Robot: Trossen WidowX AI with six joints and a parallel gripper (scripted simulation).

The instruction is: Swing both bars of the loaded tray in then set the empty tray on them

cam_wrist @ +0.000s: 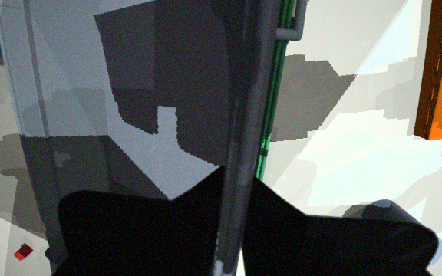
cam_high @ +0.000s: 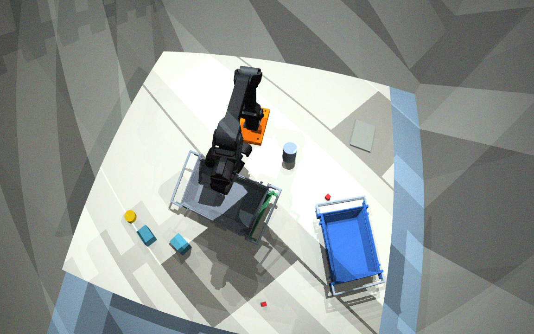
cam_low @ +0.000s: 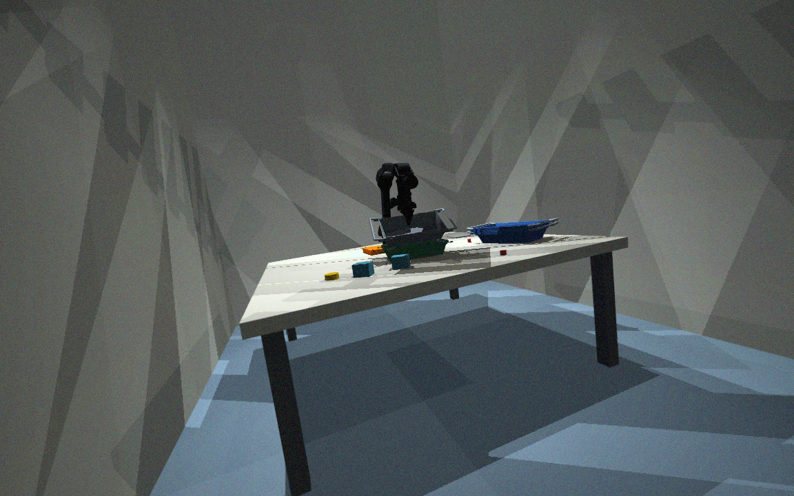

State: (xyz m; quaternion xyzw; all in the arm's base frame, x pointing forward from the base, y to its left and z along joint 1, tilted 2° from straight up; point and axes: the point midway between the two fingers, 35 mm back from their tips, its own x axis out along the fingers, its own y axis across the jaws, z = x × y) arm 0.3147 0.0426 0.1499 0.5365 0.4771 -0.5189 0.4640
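My gripper tip is 8 cm short of the grey tray and 1 cm to the left of it. From my gripper tip the other things lie so: white sheet 44 cm behind, 43 cm to the left, 13 cm below; pale cylinder 22 cm behind, 14 cm to the left, 10 cm below; yellow disc 25 cm ahead, 38 cm to the right, 13 cm below.
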